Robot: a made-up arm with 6 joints. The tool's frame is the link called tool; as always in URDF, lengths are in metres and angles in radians.
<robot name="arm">
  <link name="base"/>
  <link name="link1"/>
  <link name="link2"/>
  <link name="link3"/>
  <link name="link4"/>
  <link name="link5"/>
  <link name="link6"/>
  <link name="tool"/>
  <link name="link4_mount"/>
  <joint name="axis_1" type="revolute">
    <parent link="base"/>
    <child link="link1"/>
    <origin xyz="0 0 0.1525" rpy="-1.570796 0 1.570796"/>
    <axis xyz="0 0 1"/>
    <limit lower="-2.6" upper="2.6" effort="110" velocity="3"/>
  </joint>
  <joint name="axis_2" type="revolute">
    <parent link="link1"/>
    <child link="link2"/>
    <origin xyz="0.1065 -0.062 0.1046" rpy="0 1.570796 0"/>
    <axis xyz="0 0 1"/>
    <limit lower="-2.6" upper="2.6" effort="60" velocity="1.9"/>
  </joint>
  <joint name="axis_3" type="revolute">
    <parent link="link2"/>
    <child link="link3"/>
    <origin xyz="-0.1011 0.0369 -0.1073" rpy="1.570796 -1.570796 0"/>
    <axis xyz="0 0 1"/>
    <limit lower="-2.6" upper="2.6" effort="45" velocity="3.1"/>
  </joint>
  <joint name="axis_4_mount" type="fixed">
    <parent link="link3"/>
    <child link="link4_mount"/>
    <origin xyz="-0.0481 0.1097 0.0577"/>
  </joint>
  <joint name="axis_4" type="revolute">
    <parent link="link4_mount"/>
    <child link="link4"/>
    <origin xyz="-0.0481 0.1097 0.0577" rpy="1.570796 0 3.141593"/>
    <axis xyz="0 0 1"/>
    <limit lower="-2.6" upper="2.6" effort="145" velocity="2"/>
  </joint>
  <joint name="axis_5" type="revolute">
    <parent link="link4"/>
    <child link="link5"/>
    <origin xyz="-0.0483 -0.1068 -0.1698" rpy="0 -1.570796 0"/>
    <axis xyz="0 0 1"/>
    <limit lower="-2.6" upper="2.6" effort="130" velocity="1.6"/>
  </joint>
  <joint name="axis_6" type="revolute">
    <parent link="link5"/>
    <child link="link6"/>
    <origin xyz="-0.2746 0.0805 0.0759" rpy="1.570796 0 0"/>
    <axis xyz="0 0 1"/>
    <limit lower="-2.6" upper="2.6" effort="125" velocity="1.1"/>
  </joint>
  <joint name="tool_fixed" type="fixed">
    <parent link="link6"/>
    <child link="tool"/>
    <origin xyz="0.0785 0.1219 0.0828" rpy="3.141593 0 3.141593"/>
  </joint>
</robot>
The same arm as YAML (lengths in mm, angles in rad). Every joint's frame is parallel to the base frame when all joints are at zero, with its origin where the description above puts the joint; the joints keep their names.
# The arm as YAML. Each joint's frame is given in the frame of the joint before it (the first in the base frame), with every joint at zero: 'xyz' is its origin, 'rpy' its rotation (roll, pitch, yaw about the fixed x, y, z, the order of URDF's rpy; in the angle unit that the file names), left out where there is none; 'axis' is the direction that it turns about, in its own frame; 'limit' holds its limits. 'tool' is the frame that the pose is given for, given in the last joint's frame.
units:
  length: mm
  angle: rad
joints:
  - name: axis_1
    type: revolute
    origin:
      xyz: [0.0, 0.0, 152.5]
    axis: "-x"
    limit:
      lower: -2.6
      upper: 2.6
  - name: axis_2
    type: revolute
    origin:
      xyz: [-104.6, 106.5, 62.0]
    axis: "+y"
    limit:
      lower: -2.6
      upper: 2.6
  - name: axis_3
    type: revolute
    origin:
      xyz: [-101.1, -107.3, -36.9]
    axis: "+z"
    limit:
      lower: -2.6
      upper: 2.6
  - name: axis_4
    type: revolute
    origin:
      xyz: [-219.4, -96.2, 115.4]
    axis: "-x"
    limit:
      lower: -2.6
      upper: 2.6
  - name: axis_5
    type: revolute
    origin:
      xyz: [169.8, 48.3, -106.8]
    axis: "+y"
    limit:
      lower: -2.6
      upper: 2.6
  - name: axis_6
    type: revolute
    origin:
      xyz: [274.6, 75.9, 80.5]
    axis: "-z"
    limit:
      lower: -2.6
      upper: 2.6
tool:
  origin:
    xyz: [-78.5, 121.9, -82.8]
    rpy: [0.0, 0.0, 0.0]

